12 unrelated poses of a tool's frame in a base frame.
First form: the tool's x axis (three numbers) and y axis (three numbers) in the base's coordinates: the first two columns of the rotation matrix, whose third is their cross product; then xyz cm.
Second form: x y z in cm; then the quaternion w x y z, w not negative. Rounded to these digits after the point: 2 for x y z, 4 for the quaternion.
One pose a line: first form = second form
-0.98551, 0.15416, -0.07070, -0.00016, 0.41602, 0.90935, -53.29, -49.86, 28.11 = -53.29, -49.86, 28.11, 0.0717, 0.0459, 0.8384, 0.5384
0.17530, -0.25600, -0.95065, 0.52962, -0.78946, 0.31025, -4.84, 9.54, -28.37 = -4.84, 9.54, -28.37, 0.3094, 0.7014, 0.0975, -0.6347
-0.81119, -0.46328, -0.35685, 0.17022, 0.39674, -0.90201, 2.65, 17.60, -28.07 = 2.65, 17.60, -28.07, 0.2927, -0.0936, 0.7828, -0.5412
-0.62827, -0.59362, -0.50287, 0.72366, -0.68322, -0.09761, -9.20, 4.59, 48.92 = -9.20, 4.59, 48.92, 0.3699, 0.2214, 0.1468, -0.8903
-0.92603, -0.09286, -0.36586, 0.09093, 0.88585, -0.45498, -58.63, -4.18, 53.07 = -58.63, -4.18, 53.07, 0.1923, -0.0005, 0.9518, -0.2389
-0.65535, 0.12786, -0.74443, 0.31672, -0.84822, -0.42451, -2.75, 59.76, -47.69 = -2.75, 59.76, -47.69, 0.0543, 0.4115, 0.2701, -0.8688
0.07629, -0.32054, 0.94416, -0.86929, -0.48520, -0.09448, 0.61, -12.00, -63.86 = 0.61, -12.00, -63.86, 0.2624, 0.6850, -0.4342, 0.5228
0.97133, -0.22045, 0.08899, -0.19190, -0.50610, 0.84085, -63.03, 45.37, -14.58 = -63.03, 45.37, -14.58, 0.4825, 0.8677, -0.1188, -0.0148
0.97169, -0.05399, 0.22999, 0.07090, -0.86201, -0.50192, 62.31, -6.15, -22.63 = 62.31, -6.15, -22.63, 0.2626, -0.9575, -0.0044, -0.1189
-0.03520, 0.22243, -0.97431, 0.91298, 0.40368, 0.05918, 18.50, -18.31, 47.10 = 18.50, -18.31, 47.10, 0.5365, 0.4411, 0.6435, -0.3218
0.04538, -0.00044, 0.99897, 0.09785, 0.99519, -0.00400, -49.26, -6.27, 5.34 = -49.26, -6.27, 5.34, 0.7221, -0.0353, -0.6900, -0.0340
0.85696, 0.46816, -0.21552, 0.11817, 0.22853, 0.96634, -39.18, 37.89, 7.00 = -39.18, 37.89, 7.00, 0.7460, 0.6099, 0.2403, 0.1173
